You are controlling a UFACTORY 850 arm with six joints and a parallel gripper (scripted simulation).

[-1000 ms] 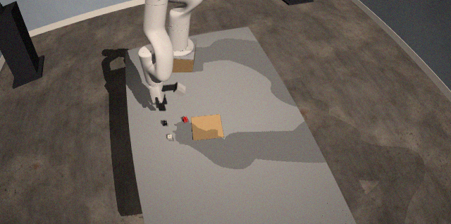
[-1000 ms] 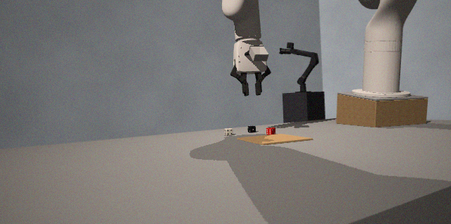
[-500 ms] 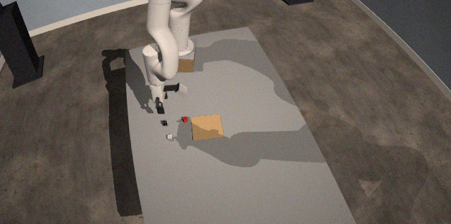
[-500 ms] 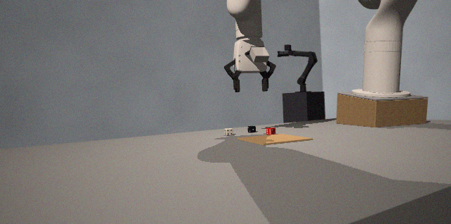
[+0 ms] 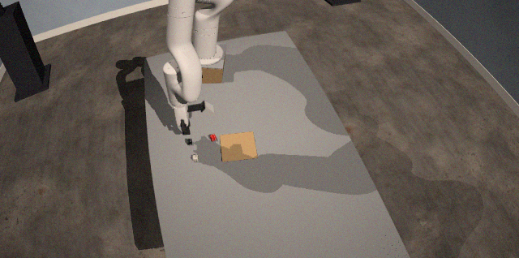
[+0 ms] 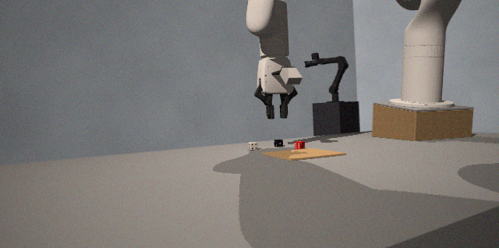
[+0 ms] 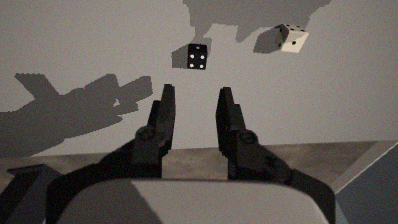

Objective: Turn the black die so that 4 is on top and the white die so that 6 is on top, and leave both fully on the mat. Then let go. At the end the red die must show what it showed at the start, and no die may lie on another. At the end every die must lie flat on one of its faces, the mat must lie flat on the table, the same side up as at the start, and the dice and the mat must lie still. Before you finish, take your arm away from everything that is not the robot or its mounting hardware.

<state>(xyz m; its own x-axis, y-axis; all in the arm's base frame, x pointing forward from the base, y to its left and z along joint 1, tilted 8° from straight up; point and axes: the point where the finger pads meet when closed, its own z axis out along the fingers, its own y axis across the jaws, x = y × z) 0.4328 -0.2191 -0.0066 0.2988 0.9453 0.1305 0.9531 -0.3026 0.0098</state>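
My hand is 9 cm above the black die. Round my hand: tan mat 18 cm to the left, 10 cm below, 10 cm ahead; red die 10 cm to the left, 9 cm below, 2 cm ahead; white die 9 cm below, 9 cm ahead.
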